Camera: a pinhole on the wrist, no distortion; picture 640 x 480 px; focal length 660.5 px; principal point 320.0 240.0 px. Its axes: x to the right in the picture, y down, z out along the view. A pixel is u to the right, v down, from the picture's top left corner.
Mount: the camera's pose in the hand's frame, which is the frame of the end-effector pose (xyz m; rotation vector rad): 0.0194 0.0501 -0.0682 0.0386 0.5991 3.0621
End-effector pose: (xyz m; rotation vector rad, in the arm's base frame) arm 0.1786 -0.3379 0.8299 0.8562 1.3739 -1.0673
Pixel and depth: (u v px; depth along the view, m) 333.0 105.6 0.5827
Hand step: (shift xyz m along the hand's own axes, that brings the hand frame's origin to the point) 0.0264 0.3796 0.4269
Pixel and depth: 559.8 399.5 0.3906
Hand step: -0.1128 0.1134 0.3319
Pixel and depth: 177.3 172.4 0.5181
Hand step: 0.1468 0.2914 0.3893
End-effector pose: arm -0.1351 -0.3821 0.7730 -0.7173 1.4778 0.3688
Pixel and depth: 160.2 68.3 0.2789
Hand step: 0.0959 0.2205 0.1614
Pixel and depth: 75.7 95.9 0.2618
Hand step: 0.1245 0.1991 0.1507
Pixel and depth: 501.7 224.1 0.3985
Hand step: -0.0787 0.2118 0.2994
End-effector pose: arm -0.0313 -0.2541 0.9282 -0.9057 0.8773 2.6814
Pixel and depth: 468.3 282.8 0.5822
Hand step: -0.0954 0.2377 0.4878
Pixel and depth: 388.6 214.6 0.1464
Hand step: 0.0084 0.1108 0.0655
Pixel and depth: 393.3 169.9 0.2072
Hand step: 0.0026 0.1491 0.1158
